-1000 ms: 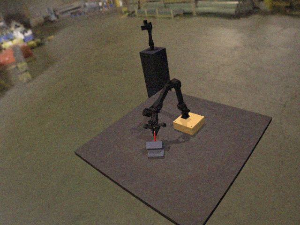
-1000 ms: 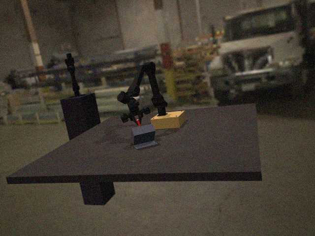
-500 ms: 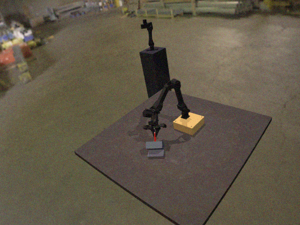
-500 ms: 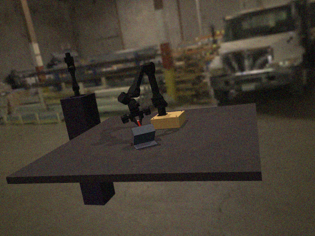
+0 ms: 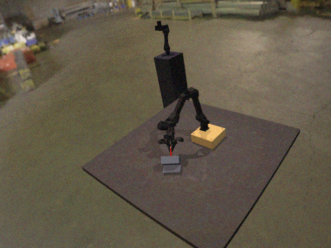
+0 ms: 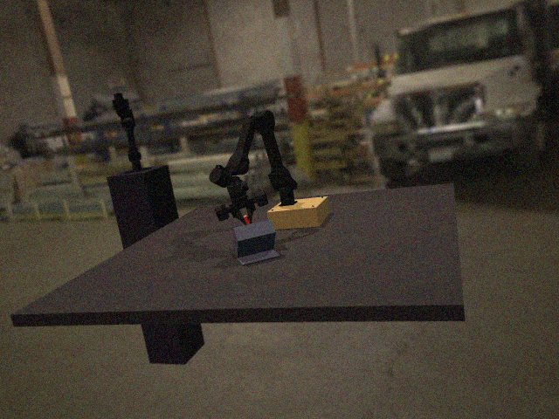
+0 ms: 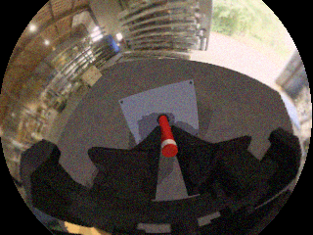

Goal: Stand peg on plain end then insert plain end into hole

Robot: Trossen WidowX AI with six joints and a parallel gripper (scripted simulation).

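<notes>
Right now my gripper tip is 40 mm short of the grey sloped panel, 30 mm to the right of it and 40 mm above it. From my gripper tip the other things lie so: red peg (10 mm behind, 10 mm to the right, 10 mm above); then low grey foot (50 mm ahead, 40 mm to the left, 100 mm below).
</notes>
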